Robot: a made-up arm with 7 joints.
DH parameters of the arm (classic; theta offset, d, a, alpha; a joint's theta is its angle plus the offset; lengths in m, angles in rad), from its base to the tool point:
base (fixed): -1.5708 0.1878 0 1.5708
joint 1: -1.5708 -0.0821 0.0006 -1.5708
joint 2: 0 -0.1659 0.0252 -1.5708
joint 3: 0 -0.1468 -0.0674 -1.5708
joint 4: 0 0.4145 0.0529 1.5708
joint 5: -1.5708 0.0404 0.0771 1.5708
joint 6: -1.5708 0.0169 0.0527 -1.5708
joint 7: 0 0.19 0.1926 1.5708
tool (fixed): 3.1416 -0.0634 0 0
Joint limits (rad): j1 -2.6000..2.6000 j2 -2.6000..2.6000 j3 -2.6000..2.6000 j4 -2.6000..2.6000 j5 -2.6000..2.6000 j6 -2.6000..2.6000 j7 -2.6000..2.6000
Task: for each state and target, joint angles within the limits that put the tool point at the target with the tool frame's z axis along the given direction. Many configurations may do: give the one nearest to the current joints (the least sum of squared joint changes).
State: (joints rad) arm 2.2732 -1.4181 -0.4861 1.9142 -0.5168 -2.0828 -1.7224
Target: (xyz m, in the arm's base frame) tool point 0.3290 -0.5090 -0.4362 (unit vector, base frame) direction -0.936 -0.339 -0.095
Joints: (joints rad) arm 2.3842 -2.3080 -0.1992 2.4832 -1.2035 -1.9778 -0.7921
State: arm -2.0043 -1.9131 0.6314 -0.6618 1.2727 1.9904 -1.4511
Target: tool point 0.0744 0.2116 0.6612 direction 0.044 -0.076 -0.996
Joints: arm -1.6077 -2.3069 1.1265 -0.4844 1.7172 1.2364 -1.2243
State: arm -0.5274 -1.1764 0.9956 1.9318 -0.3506 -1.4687 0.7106
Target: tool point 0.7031 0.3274 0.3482 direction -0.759 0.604 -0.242
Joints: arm -0.6791 -1.9836 1.1683 2.1369 0.2462 -2.1327 -0.0764
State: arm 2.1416 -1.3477 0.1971 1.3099 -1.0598 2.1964 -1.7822
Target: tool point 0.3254 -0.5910 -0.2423 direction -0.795 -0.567 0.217
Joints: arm 2.6000 -0.7690 0.0942 0.4502 -1.4794 1.3770 -1.3684
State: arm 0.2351 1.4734 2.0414 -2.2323 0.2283 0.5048 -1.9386
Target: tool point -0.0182 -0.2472 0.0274 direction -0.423 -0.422 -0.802
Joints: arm 0.6647 1.9930 1.3001 -2.6000 1.2349 0.7467 -2.2500
